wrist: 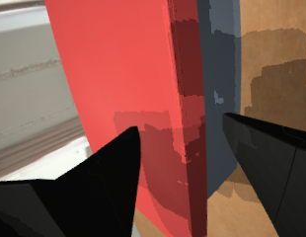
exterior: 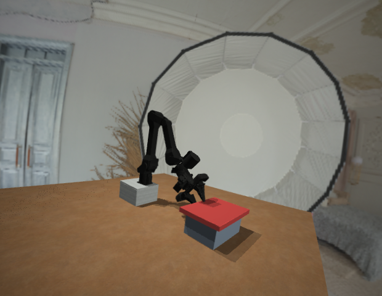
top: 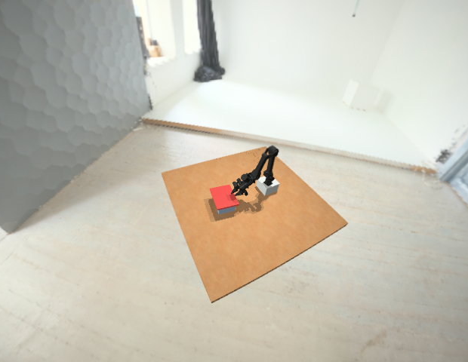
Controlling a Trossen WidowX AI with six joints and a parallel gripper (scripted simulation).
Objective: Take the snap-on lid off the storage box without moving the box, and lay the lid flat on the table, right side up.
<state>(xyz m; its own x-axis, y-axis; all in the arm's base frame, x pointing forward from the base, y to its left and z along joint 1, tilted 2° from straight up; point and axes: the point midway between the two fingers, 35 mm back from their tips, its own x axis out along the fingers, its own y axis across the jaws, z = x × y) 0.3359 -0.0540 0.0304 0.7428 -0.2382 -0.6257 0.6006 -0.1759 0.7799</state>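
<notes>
My gripper tip is now 80 mm short of the red lid, 20 mm to the left of it and 10 mm below it. Round my gripper tip: grey-blue storage box 80 mm ahead, 40 mm below, 20 mm to the right.
</notes>
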